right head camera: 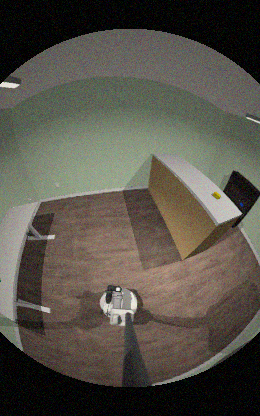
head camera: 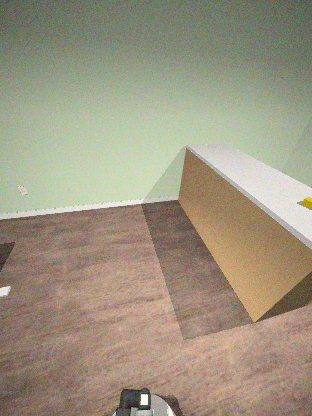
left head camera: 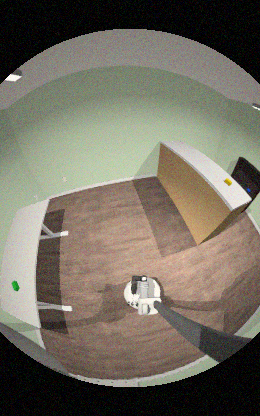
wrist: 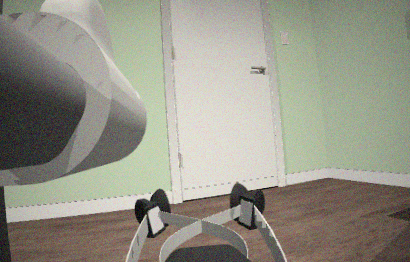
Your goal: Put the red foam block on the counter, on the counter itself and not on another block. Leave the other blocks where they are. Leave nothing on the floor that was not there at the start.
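Frame: origin at the robot's base, x back, y right, z up, level; millimetres.
Seen in the pictures: gripper, fingertip midpoint: (right head camera: 105, 315) (left head camera: 132, 306) (wrist: 199, 201).
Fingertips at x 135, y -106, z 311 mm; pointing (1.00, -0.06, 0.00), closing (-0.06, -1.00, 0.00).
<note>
Pixels of each thing's top centre, then the offset from my fingertips to it. Level surfaces: height alone.
- counter, surface height: dz +571 mm
- yellow block, top centre: (right head camera: 217, 193) (left head camera: 228, 180) dx -1144, dy +1226, dz +616 mm
- green block, top centre: (left head camera: 13, 284) dx +75, dy -1144, dz +426 mm
- white table, surface height: dz +381 mm
No red block shows in these views. The counter (head camera: 240, 165) (left head camera: 187, 157) (right head camera: 180, 172) has a white top and wood-coloured sides and stands at the right in the head views. A yellow block (head camera: 307, 203) (left head camera: 228, 182) (right head camera: 216, 195) lies on its top. A green block (left head camera: 15, 286) lies on the white table at the left; its edge barely shows in the right head view. A small blue block (left head camera: 249, 190) (right head camera: 241, 204) is in the dark shelf at the right. My gripper (wrist: 199, 201) is open, its fingertips apart with nothing between them, away from the counter.
The white table (left head camera: 22, 240) (right head camera: 11, 250) stands along the left side, its feet reaching over the floor. The dark shelf (left head camera: 241, 165) (right head camera: 234, 179) stands behind the counter's near end. A white door (wrist: 220, 110) with a handle is in the wall ahead of the wrist camera.
</note>
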